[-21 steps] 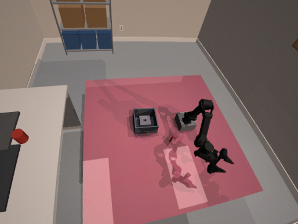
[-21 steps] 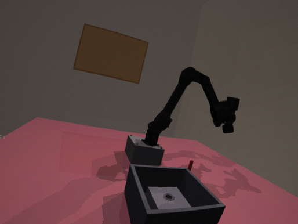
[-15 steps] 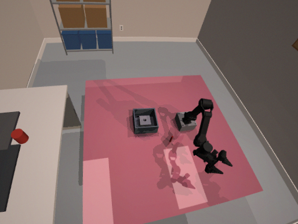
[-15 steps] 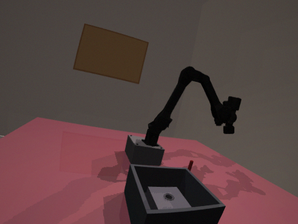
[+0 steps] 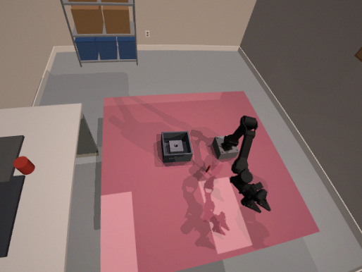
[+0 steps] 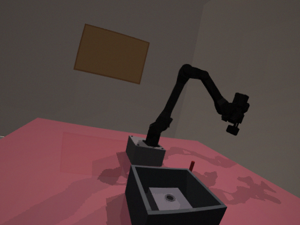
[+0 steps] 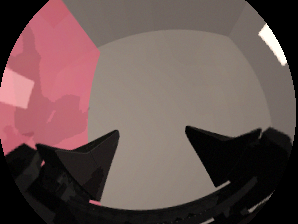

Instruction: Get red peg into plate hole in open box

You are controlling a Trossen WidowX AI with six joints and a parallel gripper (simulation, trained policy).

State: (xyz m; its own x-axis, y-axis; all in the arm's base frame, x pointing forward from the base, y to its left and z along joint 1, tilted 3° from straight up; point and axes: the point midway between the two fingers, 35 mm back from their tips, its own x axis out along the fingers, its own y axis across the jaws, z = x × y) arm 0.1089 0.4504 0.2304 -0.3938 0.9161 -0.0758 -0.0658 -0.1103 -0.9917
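My gripper tip is 38 cm to the left of the red peg, 25 cm above it and 8 cm short of it. From my gripper tip the other things lie so: grey plate 59 cm to the right, 24 cm below, 24 cm ahead; then dark box 59 cm to the right, 26 cm below, 24 cm ahead.
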